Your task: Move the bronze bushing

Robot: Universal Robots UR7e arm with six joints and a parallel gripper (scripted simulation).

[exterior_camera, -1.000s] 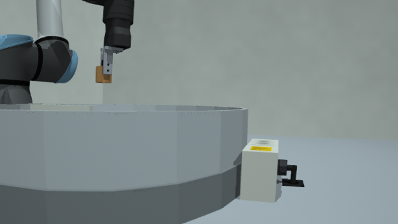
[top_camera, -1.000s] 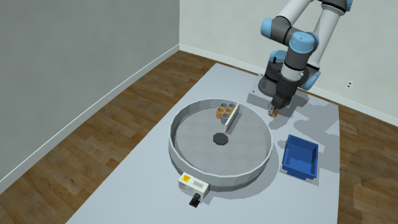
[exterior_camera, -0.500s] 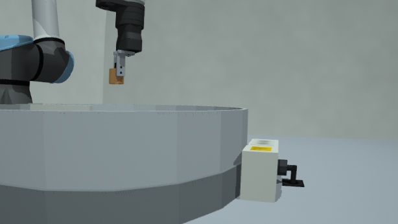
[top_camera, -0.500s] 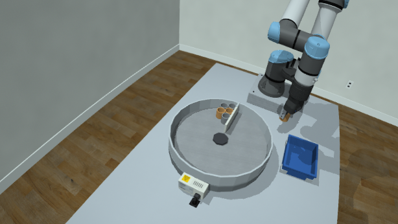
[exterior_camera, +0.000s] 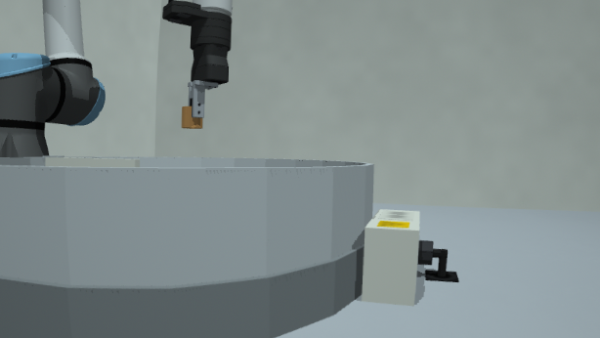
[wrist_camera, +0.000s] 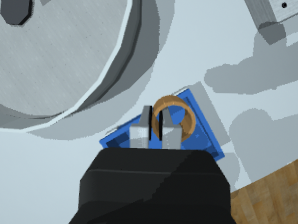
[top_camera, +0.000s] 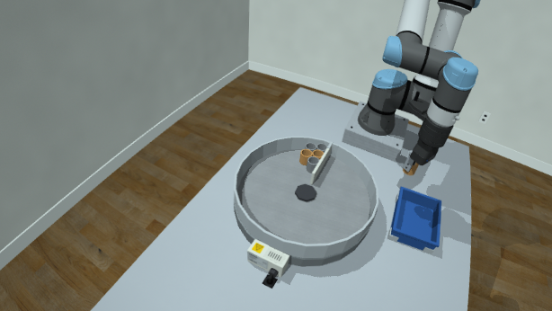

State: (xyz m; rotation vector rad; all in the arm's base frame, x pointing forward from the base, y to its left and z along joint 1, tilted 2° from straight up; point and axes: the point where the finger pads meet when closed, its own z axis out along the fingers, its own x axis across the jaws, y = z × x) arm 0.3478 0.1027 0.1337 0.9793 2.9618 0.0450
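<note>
The blue crate lies 170 mm below my hand, 90 mm to the left of it and 50 mm ahead of it. From my hand the other things lie so: round grey turntable 270 mm to the right, 140 mm below, 100 mm ahead.
</note>
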